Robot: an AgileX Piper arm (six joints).
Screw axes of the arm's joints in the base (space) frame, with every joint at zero. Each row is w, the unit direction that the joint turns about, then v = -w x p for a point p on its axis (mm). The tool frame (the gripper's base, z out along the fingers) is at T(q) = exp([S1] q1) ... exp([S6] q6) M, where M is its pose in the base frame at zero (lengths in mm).
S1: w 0 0 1 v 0.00 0.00 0.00
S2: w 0 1 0 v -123.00 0.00 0.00
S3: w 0 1 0 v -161.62 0.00 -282.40
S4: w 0.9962 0 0.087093 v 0.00 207.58 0.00
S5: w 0 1 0 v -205.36 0.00 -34.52
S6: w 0.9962 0 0.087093 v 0.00 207.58 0.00
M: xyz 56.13 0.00 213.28 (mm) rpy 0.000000 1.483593 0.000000 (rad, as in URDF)
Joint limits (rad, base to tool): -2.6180..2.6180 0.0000..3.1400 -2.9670..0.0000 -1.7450..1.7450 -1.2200..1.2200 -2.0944..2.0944
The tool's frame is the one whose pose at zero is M.
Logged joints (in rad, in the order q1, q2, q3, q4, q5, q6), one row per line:
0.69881 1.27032 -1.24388 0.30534 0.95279 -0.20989
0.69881 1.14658 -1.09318 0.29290 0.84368 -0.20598
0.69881 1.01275 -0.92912 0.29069 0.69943 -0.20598
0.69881 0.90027 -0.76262 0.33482 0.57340 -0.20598
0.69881 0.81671 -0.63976 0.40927 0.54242 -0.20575
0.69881 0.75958 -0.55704 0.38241 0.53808 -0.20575
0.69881 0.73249 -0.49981 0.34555 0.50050 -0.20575
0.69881 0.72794 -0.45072 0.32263 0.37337 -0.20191
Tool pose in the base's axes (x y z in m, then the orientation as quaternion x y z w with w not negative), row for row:
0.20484 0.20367 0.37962 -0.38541 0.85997 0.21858 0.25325
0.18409 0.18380 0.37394 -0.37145 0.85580 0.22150 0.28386
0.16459 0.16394 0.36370 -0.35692 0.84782 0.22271 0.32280
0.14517 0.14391 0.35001 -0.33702 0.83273 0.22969 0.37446
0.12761 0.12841 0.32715 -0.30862 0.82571 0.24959 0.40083
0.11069 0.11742 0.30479 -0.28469 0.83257 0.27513 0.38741
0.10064 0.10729 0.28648 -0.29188 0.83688 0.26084 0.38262
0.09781 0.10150 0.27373 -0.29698 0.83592 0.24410 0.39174
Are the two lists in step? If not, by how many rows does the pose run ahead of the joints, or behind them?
The pose runs 1 row behind the joints: the pose in row i belongs to the joints in row i - 1.
